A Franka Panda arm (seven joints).
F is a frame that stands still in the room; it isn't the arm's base.
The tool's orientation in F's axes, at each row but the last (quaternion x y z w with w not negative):
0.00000 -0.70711 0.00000 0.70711
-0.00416 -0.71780 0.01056 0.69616
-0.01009 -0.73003 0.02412 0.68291
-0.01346 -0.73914 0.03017 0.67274
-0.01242 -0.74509 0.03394 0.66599
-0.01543 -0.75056 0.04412 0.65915
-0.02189 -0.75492 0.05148 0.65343
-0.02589 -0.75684 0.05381 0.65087
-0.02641 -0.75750 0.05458 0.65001
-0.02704 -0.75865 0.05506 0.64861
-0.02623 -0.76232 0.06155 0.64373
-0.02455 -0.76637 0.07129 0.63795
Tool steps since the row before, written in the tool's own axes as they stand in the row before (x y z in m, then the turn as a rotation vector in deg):
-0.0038 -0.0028 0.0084 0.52 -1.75 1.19
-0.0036 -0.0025 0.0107 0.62 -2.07 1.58
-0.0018 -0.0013 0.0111 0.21 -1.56 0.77
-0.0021 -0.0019 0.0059 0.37 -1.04 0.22
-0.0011 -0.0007 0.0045 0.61 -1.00 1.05
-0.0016 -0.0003 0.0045 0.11 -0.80 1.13
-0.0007 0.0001 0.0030 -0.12 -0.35 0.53
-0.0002 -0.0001 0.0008 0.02 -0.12 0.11
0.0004 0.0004 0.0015 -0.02 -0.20 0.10
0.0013 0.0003 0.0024 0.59 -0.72 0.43
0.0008 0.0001 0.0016 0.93 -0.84 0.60
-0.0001 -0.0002 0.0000 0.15 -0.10 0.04
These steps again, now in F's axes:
-0.0084 -0.0028 -0.0038 -1.19 -1.75 0.52
-0.0106 -0.0027 -0.0039 -1.58 -2.07 0.61
-0.0109 -0.0016 -0.0025 -0.75 -1.56 0.23
-0.0056 -0.0022 -0.0025 -0.23 -1.02 0.41
-0.0043 -0.0009 -0.0015 -1.08 -0.99 0.56
-0.0042 -0.0006 -0.0021 -1.11 -0.84 0.03
-0.0029 -0.0001 -0.0011 -0.49 -0.39 -0.16
-0.0008 -0.0002 -0.0003 -0.11 -0.12 0.02
-0.0016 0.0004 0.0001 -0.09 -0.21 -0.01
-0.0026 0.0003 0.0009 -0.50 -0.67 0.60
-0.0017 0.0001 0.0005 -0.72 -0.76 0.92
0.0000 -0.0002 -0.0001 -0.06 -0.08 0.15

